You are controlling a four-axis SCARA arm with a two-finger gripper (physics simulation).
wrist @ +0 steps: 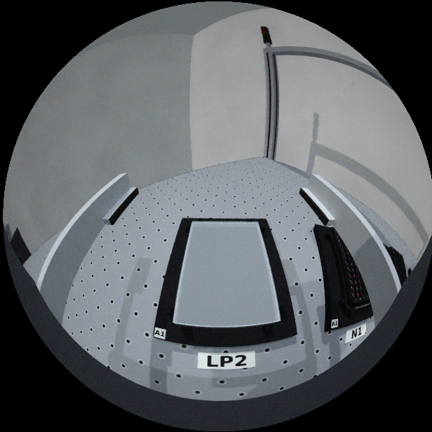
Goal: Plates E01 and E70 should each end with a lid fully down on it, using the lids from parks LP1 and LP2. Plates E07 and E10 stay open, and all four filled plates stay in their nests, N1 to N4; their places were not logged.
Note:
I see a clear lid (pixel 225 281), a nest N1 (pixel 330 277), a post (pixel 274 79), a park LP2 (pixel 286 327) and a LP2 label (pixel 207 360).

